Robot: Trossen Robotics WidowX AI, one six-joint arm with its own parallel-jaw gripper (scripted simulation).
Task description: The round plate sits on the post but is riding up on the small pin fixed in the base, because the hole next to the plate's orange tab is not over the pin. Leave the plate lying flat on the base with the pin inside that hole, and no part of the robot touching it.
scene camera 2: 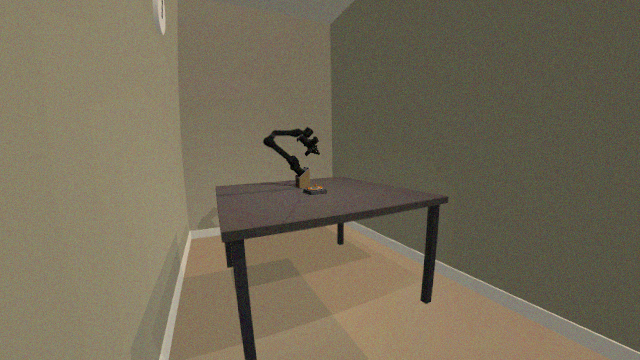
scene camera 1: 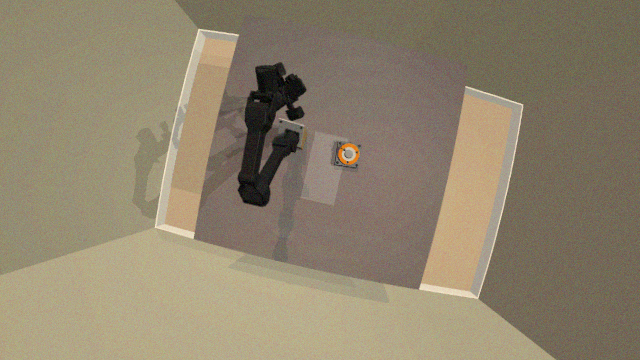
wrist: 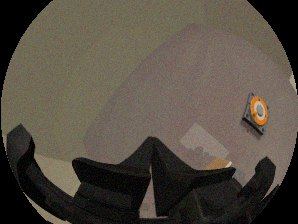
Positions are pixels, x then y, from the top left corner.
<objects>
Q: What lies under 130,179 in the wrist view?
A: The gripper.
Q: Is the gripper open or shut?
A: Shut.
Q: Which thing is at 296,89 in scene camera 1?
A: The gripper.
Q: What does the gripper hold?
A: Nothing.
</objects>
